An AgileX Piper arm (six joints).
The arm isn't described. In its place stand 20 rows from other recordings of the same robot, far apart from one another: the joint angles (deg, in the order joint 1, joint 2, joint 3, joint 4, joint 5, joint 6), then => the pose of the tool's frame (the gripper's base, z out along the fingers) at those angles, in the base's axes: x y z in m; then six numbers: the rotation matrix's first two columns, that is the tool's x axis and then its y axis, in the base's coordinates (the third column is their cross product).
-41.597, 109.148, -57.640, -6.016, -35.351, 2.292 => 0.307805, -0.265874, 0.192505, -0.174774, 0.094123, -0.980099, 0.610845, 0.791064, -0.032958
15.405, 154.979, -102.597, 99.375, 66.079, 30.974 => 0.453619, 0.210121, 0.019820, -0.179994, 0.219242, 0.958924, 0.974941, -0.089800, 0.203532
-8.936, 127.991, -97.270, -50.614, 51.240, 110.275 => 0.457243, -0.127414, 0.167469, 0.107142, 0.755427, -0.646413, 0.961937, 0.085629, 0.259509
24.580, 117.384, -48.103, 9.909, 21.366, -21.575 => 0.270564, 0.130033, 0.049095, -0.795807, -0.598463, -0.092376, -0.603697, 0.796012, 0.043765
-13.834, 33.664, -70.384, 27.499, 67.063, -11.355 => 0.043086, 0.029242, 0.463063, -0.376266, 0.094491, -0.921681, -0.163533, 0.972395, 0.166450
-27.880, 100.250, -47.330, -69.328, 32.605, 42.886 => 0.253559, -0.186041, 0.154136, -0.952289, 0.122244, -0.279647, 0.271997, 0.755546, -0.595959
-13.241, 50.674, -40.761, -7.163, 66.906, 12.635 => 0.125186, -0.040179, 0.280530, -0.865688, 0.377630, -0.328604, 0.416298, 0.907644, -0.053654
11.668, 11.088, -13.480, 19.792, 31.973, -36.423 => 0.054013, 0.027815, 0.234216, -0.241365, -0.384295, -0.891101, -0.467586, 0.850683, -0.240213
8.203, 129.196, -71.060, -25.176, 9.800, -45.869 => 0.415634, 0.053259, 0.049861, -0.185992, -0.977995, -0.094511, -0.860982, 0.208569, -0.463907
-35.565, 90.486, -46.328, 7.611, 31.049, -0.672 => 0.231699, -0.158024, 0.178454, -0.703053, 0.627879, -0.333893, 0.636339, 0.765058, 0.098786
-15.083, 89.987, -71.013, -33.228, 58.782, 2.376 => 0.295206, -0.123725, 0.291613, -0.971743, 0.003911, -0.236008, 0.130270, 0.842684, -0.522412
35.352, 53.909, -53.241, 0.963, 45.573, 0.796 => 0.147523, 0.105993, 0.354813, -0.552525, -0.360509, -0.751498, -0.571930, 0.819851, 0.027202
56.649, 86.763, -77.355, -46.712, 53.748, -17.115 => 0.222794, 0.241350, 0.355455, 0.082406, -0.990116, -0.113489, -0.606122, 0.040601, -0.794335
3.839, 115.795, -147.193, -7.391, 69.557, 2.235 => 0.421999, 0.017324, 0.477726, -0.543704, -0.042721, -0.838189, 0.030986, 0.997001, -0.070915
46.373, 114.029, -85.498, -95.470, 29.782, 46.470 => 0.352066, 0.304145, 0.257647, 0.081214, -0.877399, -0.472838, -0.383499, 0.410373, -0.827358
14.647, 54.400, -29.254, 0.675, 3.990, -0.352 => 0.186733, 0.048881, 0.272148, -0.397083, -0.097983, -0.912537, -0.251364, 0.967877, 0.005454
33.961, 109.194, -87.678, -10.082, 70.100, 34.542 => 0.324962, 0.200808, 0.237210, -0.988839, -0.052109, -0.139581, -0.037156, 0.993492, -0.107668
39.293, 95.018, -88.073, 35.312, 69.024, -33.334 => 0.235682, 0.256318, 0.343983, -0.443682, -0.719089, -0.534843, -0.892147, 0.297821, 0.339670
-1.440, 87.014, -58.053, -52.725, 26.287, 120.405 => 0.325650, -0.040265, 0.269828, 0.059876, 0.882204, -0.467046, 0.710372, 0.291047, 0.640830
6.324, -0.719, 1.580, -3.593, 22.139, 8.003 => 0.052106, 0.003612, 0.170020, -0.312682, 0.047314, -0.948679, -0.062518, 0.995568, 0.070259
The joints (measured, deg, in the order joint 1, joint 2, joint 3, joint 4, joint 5, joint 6), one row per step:
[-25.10, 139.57, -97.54, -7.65, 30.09, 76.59]
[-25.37, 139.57, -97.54, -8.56, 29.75, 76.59]
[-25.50, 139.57, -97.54, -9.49, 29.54, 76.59]
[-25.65, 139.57, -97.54, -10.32, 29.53, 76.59]
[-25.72, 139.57, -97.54, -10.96, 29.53, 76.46]
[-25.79, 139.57, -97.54, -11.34, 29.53, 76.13]
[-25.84, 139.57, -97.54, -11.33, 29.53, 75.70]
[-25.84, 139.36, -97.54, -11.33, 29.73, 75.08]
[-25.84, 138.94, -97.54, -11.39, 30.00, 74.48]
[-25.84, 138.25, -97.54, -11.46, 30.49, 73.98]
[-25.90, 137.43, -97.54, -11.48, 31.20, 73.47]
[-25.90, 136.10, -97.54, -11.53, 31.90, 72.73]
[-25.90, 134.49, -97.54, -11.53, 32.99, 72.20]
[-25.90, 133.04, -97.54, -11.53, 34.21, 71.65]
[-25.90, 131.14, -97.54, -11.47, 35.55, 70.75]
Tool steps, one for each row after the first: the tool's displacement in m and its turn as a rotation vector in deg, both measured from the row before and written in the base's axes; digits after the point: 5 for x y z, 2 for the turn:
[-0.00078, -0.00290, 0.00029, -0.77, -0.01, 0.32]
[-0.00045, -0.00177, 0.00022, -0.74, 0.12, 0.46]
[-0.00077, -0.00176, 0.00010, -0.60, 0.28, 0.35]
[-0.00043, -0.00100, 0.00007, -0.50, 0.25, 0.43]
[-0.00037, -0.00081, 0.00005, -0.38, 0.22, 0.46]
[-0.00019, -0.00037, 0.00000, -0.13, 0.11, 0.34]
[-0.00008, -0.00002, 0.00167, -0.23, 0.16, 0.53]
[-0.00001, -0.00013, 0.00343, -0.33, 0.05, 0.54]
[-0.00012, -0.00015, 0.00561, -0.36, -0.01, 0.42]
[-0.00062, -0.00050, 0.00657, -0.31, 0.07, 0.30]
[-0.00017, -0.00017, 0.01093, -0.63, -0.32, 0.58]
[-0.00083, 0.00008, 0.01305, -0.52, -0.29, 0.29]
[-0.00135, 0.00030, 0.01156, -0.41, -0.02, 0.28]
[-0.00178, 0.00054, 0.01524, -0.64, -0.23, 0.54]

